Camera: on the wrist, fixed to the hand. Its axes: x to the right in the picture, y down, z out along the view.
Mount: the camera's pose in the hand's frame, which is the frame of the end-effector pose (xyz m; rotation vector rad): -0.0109 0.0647 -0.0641 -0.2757 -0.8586 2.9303
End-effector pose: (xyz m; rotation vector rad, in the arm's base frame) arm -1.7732 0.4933 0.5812 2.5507 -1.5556 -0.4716
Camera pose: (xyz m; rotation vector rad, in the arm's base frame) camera -1.8119 0.4688 0.6607 -1.5149 -2.4660 -0.6921
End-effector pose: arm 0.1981 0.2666 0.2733 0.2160 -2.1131 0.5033
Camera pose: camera 0.2307 0.3522 0.2782 2.0171 0.6641 -0.8722
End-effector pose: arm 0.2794 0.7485 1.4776 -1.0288 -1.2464 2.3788
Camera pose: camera 0.3374 0.7434 1.4067 0.4222 -0.4335 -0.4468
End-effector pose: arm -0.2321 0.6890 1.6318 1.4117 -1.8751 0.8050
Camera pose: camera -0.2839 0.7607 1.6559 1.5094 1.6433 -0.2651
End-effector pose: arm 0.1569 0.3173 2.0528 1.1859 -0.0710 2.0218
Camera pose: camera 0.0721 0.2917 2.0289 -0.3961 1.3894 -0.5936
